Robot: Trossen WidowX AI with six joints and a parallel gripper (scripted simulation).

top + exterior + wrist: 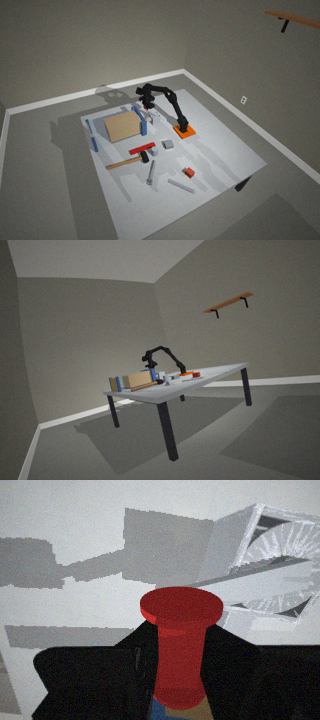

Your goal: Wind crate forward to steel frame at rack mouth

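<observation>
My gripper tip is 1 cm past the grey crank arm, 4 cm to the right of it and 1 cm above it. Round my gripper tip: red bar: 25 cm ahead, 33 cm to the left, 11 cm below; red knob: 2 cm above; grey winch: 5 cm behind, 9 cm to the left, 8 cm below.
</observation>
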